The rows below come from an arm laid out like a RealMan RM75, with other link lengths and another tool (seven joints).
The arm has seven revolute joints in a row. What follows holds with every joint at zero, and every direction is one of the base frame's.
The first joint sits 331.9 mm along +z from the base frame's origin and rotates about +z.
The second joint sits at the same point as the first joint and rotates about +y.
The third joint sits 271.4 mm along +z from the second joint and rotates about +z.
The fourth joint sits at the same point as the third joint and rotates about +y.
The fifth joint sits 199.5 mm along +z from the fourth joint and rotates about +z.
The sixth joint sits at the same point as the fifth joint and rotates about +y.
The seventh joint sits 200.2 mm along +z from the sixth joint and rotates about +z.
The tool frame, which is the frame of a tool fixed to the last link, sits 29 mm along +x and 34 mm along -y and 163 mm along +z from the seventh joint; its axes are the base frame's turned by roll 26.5, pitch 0 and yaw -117.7 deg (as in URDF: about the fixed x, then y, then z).
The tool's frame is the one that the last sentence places.
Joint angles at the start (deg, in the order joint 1, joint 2, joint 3, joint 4, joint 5, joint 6, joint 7):
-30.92 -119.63 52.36 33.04 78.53 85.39 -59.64
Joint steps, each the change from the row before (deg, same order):
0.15 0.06 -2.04 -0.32 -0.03 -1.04 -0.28
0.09 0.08 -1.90 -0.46 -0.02 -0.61 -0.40
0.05 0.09 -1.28 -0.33 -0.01 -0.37 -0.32
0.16 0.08 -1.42 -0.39 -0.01 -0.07 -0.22
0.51 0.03 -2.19 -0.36 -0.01 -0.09 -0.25
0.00 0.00 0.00 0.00 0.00 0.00 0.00
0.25 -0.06 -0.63 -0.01 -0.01 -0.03 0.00
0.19 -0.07 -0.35 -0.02 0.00 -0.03 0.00
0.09 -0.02 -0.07 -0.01 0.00 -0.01 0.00
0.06 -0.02 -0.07 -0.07 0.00 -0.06 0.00
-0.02 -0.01 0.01 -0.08 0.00 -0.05 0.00
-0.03 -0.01 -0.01 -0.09 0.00 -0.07 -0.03
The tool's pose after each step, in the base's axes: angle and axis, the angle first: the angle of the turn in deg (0 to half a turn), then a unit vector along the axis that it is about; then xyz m. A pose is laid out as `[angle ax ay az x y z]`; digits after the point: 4 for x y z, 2 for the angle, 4 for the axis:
[164.60 0.4206 0.8733 0.2459 -0.0612 0.4986 0.0217]
[164.75 0.4040 0.8770 0.2602 -0.0704 0.5081 0.0319]
[164.80 0.3927 0.8793 0.2696 -0.0768 0.5142 0.0390]
[164.70 0.3819 0.8809 0.2795 -0.0834 0.5188 0.0467]
[164.68 0.3650 0.8828 0.2959 -0.0949 0.5248 0.0591]
[164.68 0.3650 0.8828 0.2959 -0.0949 0.5248 0.0591]
[164.73 0.3600 0.8830 0.3011 -0.0987 0.5261 0.0626]
[164.75 0.3567 0.8834 0.3040 -0.1012 0.5267 0.0643]
[164.76 0.3555 0.8837 0.3046 -0.1022 0.5267 0.0646]
[164.77 0.3539 0.8841 0.3051 -0.1034 0.5270 0.0646]
[164.75 0.3532 0.8845 0.3049 -0.1036 0.5271 0.0642]
[164.71 0.3522 0.8849 0.3047 -0.1039 0.5275 0.0638]

